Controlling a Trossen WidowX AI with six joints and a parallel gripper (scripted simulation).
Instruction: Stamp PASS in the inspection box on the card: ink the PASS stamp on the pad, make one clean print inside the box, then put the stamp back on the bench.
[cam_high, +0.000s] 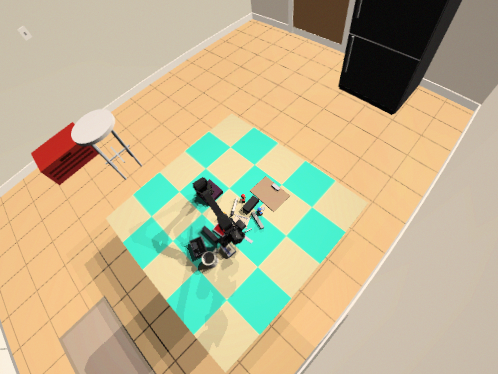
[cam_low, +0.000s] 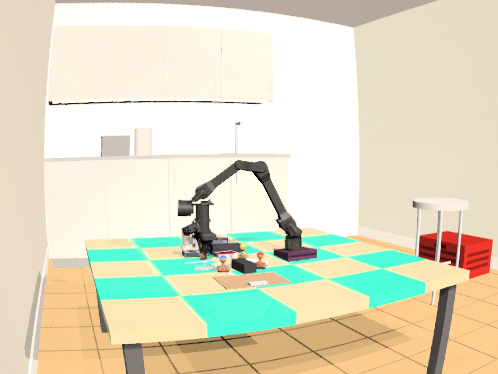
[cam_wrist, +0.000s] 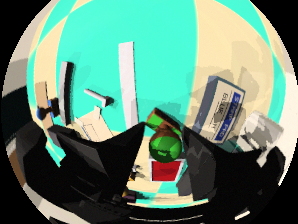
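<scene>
My gripper tip is 30 mm short of the ruler, 50 mm to the right of it and 20 mm above it. The rest, counted from my gripper tip: green-knobbed stamp right at my gripper tip; orange-knobbed stamp 150 mm behind, 70 mm to the left; ink pad 110 mm behind, 10 mm to the right, 20 mm below.
</scene>
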